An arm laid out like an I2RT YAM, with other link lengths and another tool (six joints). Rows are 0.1 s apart.
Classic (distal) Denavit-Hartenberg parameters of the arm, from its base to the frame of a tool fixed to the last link. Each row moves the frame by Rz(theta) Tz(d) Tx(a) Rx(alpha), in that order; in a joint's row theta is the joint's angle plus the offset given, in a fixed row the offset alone. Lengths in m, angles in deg.
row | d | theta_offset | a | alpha
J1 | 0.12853 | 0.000 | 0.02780 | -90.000
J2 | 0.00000 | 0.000 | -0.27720 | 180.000
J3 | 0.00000 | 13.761 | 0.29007 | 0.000
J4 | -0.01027 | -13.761 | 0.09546 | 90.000
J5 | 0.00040 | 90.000 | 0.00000 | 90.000
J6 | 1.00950 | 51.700 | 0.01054 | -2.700
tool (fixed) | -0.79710 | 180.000 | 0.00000 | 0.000
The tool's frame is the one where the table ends.
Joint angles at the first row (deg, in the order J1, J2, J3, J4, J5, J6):
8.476 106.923 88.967 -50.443 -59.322 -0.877
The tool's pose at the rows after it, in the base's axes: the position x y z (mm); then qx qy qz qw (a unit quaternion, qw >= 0):
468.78 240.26 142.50 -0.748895 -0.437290 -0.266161 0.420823
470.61 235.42 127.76 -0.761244 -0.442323 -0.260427 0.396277
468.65 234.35 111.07 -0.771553 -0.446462 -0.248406 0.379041
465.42 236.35 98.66 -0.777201 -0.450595 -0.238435 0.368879
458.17 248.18 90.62 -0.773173 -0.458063 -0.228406 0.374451
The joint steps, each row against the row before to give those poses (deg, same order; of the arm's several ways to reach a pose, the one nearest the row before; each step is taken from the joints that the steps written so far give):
0.155 0.258 -1.086 0.569 3.296 -0.219
0.454 -0.034 -1.306 1.251 3.385 -0.165
0.809 0.409 -1.216 0.847 2.782 -0.053
0.896 0.346 -1.000 0.769 1.811 0.103
1.463 0.686 -0.506 0.490 -0.087 0.067

